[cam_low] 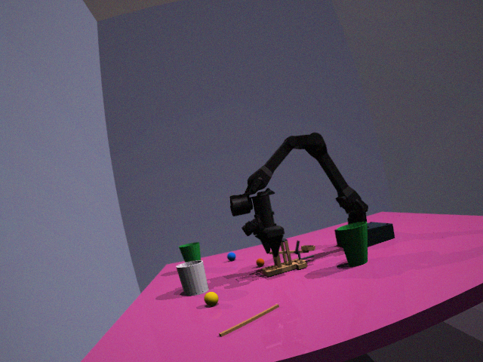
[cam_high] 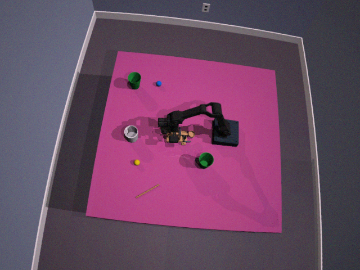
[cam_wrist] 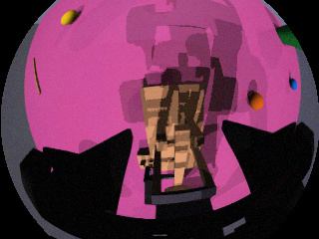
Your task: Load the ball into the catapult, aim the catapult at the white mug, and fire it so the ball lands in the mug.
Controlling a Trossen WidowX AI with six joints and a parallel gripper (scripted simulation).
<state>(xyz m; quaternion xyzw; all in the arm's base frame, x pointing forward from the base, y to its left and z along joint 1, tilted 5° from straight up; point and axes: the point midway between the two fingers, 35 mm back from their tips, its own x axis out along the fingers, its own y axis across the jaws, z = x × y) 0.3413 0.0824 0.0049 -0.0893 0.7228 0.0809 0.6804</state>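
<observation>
Right now the orange ball is 50 mm ahead of my gripper tip, 150 mm to the right of it and 50 mm below it. Also, from my gripper tip: yellow ball (190 mm ahead, 240 mm to the left, 40 mm below); then white mug (270 mm ahead, 60 mm to the left, 30 mm below); then wooden catapult (70 mm behind, 10 mm below).
</observation>
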